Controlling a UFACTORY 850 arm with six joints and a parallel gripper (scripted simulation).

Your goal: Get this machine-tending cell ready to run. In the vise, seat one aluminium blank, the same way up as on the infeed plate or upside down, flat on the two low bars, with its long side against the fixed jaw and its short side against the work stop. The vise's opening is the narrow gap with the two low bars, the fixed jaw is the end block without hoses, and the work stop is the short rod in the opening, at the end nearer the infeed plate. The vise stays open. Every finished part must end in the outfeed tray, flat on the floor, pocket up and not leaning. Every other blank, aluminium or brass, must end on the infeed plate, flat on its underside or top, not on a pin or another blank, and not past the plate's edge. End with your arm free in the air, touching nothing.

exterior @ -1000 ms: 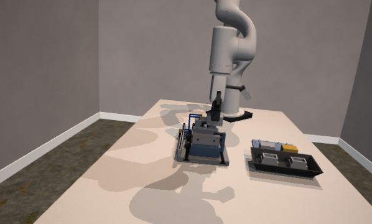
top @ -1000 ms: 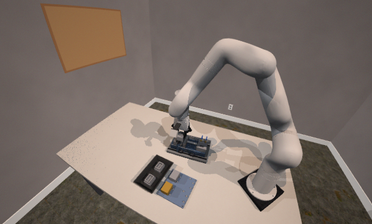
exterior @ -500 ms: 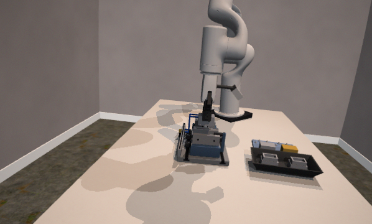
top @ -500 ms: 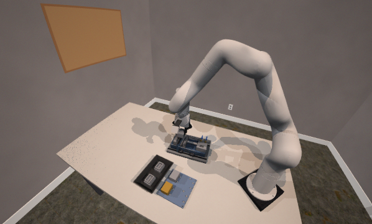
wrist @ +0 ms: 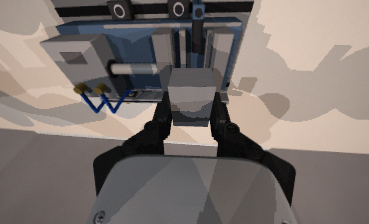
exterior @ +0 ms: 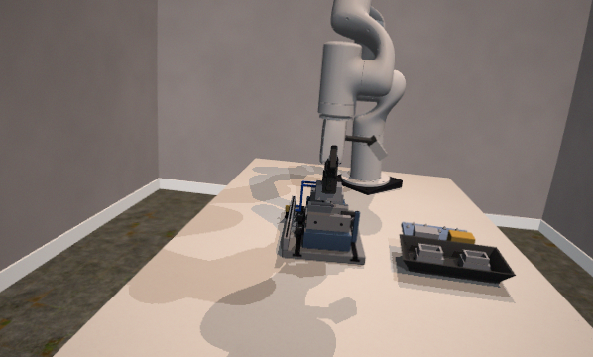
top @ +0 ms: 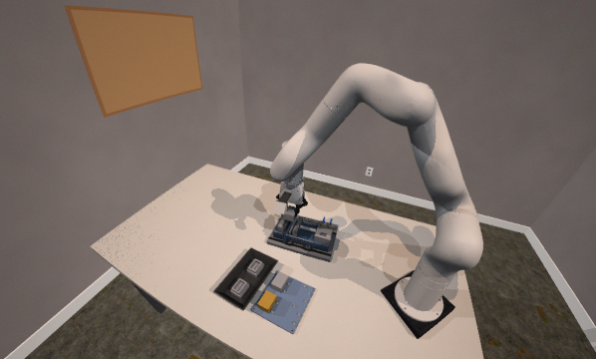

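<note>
My gripper is now 8 cm above the work stop rod, 5 cm to the right of it and 1 cm short of it. From my hand the other things lie so: brass blank 36 cm to the left, 14 cm below, 3 cm behind; then blue infeed plate 32 cm to the left, 16 cm below, 8 cm behind; then vise 13 cm below, 6 cm behind, 1 cm to the left.
</note>
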